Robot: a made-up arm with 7 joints.
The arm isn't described. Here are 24 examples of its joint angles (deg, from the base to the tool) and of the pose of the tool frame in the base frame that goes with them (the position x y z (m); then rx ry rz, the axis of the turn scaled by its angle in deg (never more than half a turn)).
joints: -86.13 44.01 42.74 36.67 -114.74 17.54 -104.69
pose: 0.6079 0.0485 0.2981 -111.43 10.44 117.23
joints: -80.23 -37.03 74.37 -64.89 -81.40 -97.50 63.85
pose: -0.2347 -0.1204 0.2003 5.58 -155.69 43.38
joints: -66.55 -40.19 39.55 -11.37 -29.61 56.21 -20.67
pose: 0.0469 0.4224 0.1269 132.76 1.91 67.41
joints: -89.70 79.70 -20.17 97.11 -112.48 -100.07 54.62
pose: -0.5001 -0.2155 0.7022 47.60 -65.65 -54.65
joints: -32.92 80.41 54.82 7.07 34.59 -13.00 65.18
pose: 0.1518 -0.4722 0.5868 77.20 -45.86 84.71
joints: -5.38 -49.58 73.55 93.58 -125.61 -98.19 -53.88
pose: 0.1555 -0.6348 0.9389 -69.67 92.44 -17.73
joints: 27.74 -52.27 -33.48 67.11 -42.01 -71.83 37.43
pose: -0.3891 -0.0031 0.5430 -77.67 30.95 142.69
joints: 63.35 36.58 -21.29 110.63 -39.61 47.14 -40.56
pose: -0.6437 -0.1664 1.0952 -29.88 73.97 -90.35
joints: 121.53 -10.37 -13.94 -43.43 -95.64 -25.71 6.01
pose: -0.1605 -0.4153 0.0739 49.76 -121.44 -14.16
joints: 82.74 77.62 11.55 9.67 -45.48 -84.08 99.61
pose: -0.2639 0.0867 0.6497 -6.17 -151.84 -34.81
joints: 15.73 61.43 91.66 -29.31 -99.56 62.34 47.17
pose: 0.0935 -0.0864 0.0887 -141.33 -52.04 -58.62
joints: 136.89 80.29 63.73 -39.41 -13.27 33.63 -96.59
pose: -0.8893 0.0021 0.2324 -20.97 42.40 -138.41
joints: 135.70 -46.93 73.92 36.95 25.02 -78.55 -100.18
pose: 0.2987 -0.2577 0.2259 123.29 -31.83 -97.27
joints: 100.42 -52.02 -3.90 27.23 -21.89 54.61 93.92
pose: -0.4507 -0.0791 0.0181 12.52 -143.10 37.83
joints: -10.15 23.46 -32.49 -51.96 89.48 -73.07 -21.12
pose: 0.3158 -0.5068 0.7525 -81.60 70.34 30.31
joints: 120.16 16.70 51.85 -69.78 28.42 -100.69 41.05
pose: -0.0101 -0.3412 0.6793 -33.95 61.63 -10.28
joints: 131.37 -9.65 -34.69 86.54 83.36 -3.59 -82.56
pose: 0.2669 0.4807 0.4624 57.66 -46.34 61.07
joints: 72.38 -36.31 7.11 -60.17 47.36 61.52 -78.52
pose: 0.1598 -0.1556 -0.1845 -63.96 31.43 151.10
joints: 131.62 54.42 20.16 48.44 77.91 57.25 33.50
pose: -0.0473 0.0323 0.8955 -78.51 51.28 -54.38
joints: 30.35 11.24 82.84 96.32 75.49 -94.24 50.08
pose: 0.1521 -0.4104 0.2572 97.17 -112.68 29.68
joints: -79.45 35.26 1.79 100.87 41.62 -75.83 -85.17
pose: 0.2622 -0.6163 0.2924 13.98 -42.32 -40.11
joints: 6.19 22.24 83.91 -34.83 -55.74 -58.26 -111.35
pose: -0.3534 -0.5514 0.0584 -8.38 95.82 53.78
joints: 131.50 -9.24 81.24 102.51 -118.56 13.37 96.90
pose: -0.6053 -0.5154 0.4851 -144.67 65.46 78.57
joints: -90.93 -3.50 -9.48 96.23 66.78 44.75 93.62
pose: -0.0150 -0.4545 0.7955 18.70 -8.27 144.91
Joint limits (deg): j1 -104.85..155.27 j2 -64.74..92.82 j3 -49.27..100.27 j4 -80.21..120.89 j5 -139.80..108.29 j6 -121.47..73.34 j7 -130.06..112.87
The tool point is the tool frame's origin. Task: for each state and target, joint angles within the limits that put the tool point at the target. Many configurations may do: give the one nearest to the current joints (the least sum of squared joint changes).
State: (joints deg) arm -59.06 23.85 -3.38 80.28 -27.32 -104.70 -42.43
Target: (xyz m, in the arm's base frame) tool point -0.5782 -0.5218 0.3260
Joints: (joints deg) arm -52.57 28.31 -25.12 74.88 -32.02 -59.81 -66.96
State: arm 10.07 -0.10 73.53 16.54 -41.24 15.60 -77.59
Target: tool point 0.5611 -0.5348 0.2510
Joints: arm -14.31 20.30 78.27 47.24 -35.06 10.11 -64.29
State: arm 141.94 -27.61 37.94 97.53 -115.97 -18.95 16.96
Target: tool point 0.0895 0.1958 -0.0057
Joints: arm 155.27 -54.42 1.38 75.96 -115.23 -6.99 -24.85
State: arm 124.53 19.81 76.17 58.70 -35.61 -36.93 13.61
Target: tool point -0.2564 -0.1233 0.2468
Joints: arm 117.94 -1.39 83.34 39.21 -13.19 -69.39 26.92
